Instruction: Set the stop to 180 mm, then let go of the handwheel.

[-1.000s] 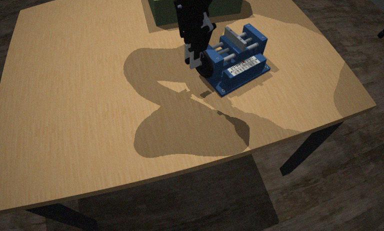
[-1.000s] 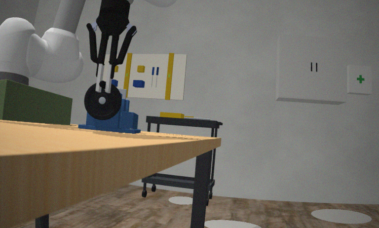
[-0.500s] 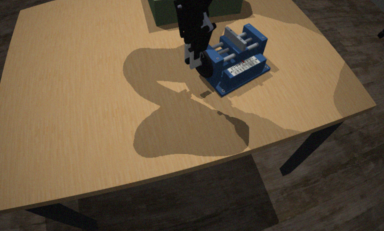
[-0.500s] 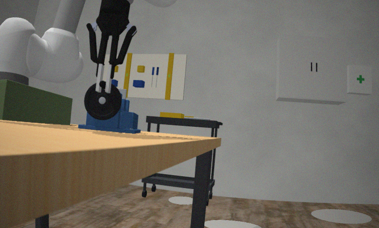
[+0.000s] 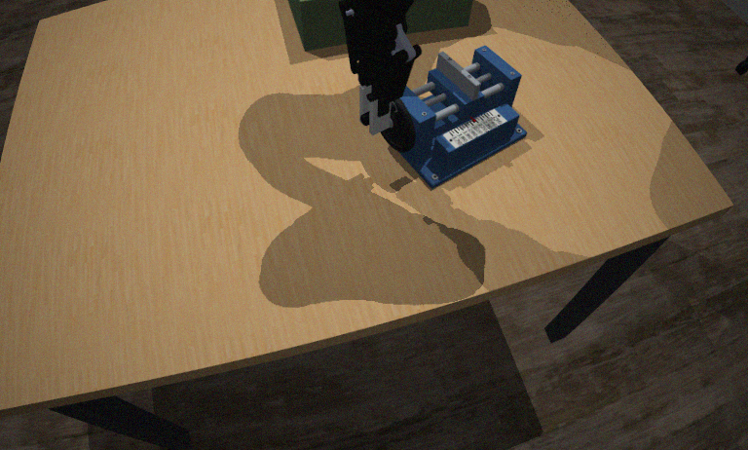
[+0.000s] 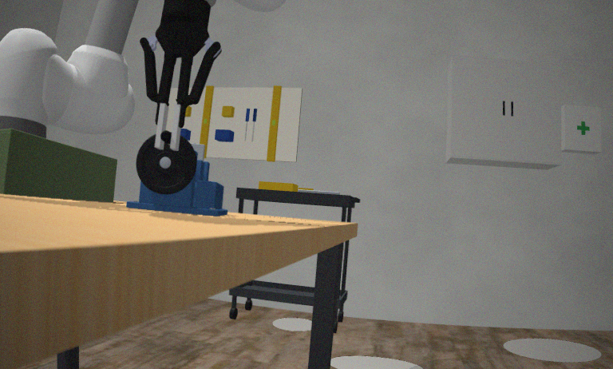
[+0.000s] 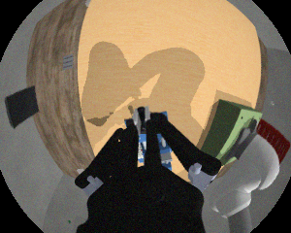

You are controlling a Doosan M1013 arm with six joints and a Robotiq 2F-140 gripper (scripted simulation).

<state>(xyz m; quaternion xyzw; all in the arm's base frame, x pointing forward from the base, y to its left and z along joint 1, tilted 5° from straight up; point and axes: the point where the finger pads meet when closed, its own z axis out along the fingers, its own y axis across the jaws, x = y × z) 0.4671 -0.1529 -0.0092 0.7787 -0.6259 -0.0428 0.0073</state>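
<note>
The handwheel is 20 mm to the left of my hand, 20 mm below it and 10 mm behind it. Also, from my hand: stop plate (150 mm to the left, 40 mm below, 30 mm behind).
</note>
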